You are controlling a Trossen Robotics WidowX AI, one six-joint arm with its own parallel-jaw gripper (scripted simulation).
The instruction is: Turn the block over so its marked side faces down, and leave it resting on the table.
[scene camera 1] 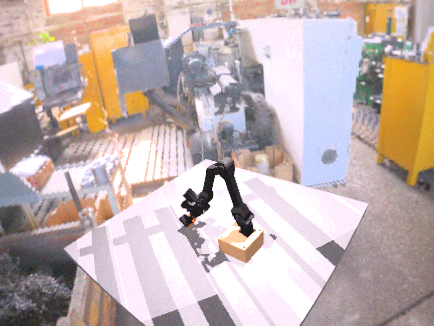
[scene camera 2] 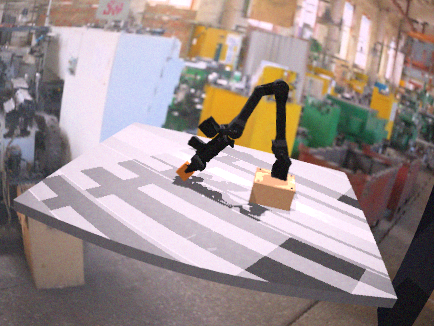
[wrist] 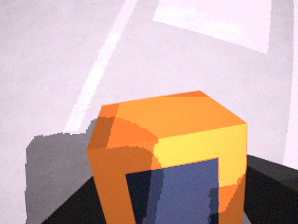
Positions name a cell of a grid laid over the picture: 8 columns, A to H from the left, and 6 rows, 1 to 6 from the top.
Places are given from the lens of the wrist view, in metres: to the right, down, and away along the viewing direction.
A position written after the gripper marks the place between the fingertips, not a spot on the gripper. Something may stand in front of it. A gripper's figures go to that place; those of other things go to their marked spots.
gripper (wrist: E5): 0.01, 0.03, 0.10
orange block (wrist: F5): 0.01, 0.01, 0.07
